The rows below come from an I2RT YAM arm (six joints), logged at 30 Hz.
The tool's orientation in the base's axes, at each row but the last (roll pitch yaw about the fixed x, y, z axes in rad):
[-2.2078 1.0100 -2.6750]
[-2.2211 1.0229 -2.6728]
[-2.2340 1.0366 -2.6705]
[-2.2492 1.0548 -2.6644]
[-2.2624 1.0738 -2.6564]
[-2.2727 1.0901 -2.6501]
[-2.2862 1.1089 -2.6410]
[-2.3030 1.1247 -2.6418]
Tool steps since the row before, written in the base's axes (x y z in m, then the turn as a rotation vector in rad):
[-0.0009 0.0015 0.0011 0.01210 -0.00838 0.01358]
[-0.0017 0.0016 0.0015 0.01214 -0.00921 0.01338]
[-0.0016 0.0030 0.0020 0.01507 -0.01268 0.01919]
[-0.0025 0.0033 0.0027 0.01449 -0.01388 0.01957]
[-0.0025 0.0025 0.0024 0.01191 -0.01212 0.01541]
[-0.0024 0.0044 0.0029 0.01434 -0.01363 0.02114]
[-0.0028 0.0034 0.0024 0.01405 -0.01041 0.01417]
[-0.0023 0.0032 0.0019 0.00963 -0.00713 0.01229]
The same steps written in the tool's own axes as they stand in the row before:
[-0.0009 0.0005 -0.0018 -0.01524 -0.00870 0.00964]
[-0.0009 0.0002 -0.0026 -0.01490 -0.00931 0.01013]
[-0.0017 0.0012 -0.0033 -0.02042 -0.01366 0.01234]
[-0.0020 0.0010 -0.0044 -0.02023 -0.01503 0.01227]
[-0.0016 0.0006 -0.0039 -0.01587 -0.01273 0.01059]
[-0.0026 0.0022 -0.0047 -0.02162 -0.01539 0.01159]
[-0.0018 0.0015 -0.0045 -0.01595 -0.01023 0.01215]
[-0.0015 0.0017 -0.0037 -0.01326 -0.00783 0.00758]

